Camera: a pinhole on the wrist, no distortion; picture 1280 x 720 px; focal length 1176.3 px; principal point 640.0 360.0 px. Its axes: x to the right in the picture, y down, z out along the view. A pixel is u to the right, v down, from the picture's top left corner.
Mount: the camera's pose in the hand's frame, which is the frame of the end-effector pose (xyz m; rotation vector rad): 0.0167 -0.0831 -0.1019 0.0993 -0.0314 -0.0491
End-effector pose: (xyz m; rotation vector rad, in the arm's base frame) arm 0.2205 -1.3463 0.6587 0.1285 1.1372 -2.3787
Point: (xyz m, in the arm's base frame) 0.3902 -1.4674 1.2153
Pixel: 142 124
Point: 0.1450 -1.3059 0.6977
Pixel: 974 473
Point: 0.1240 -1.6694 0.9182
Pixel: 958 553
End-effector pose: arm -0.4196 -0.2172 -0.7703 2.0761 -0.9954 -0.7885
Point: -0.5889 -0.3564 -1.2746
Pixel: 939 118
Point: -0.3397 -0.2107 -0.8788
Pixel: 1187 75
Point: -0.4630 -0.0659 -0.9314
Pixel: outside the picture
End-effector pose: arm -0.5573 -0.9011 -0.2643 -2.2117 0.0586 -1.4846
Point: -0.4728 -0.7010 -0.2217
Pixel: 680 26
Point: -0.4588 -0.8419 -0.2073
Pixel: 1017 681
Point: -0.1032 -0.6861 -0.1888
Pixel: 1047 416
